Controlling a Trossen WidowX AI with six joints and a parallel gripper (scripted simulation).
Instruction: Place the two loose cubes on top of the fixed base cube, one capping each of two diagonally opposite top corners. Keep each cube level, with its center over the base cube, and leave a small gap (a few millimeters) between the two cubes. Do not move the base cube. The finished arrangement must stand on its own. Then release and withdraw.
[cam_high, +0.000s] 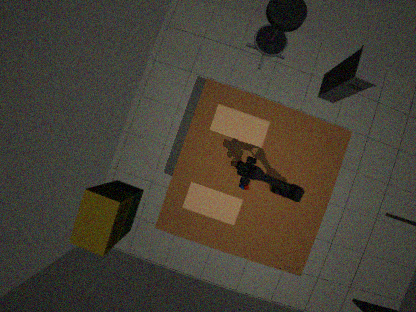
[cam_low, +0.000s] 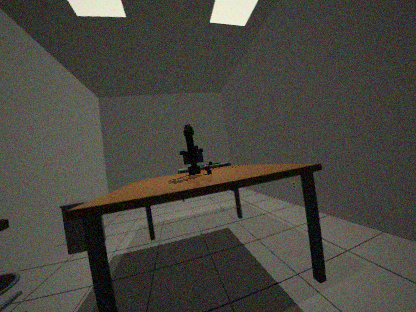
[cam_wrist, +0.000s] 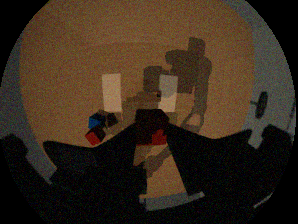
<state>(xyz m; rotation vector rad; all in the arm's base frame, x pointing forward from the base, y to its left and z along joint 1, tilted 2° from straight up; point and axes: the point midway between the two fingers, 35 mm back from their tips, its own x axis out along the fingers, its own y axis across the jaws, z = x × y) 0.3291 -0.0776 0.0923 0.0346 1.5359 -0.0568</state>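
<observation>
The blue cube is 140 mm to the left of my gripper tip, 100 mm below it and 40 mm behind it.
</observation>
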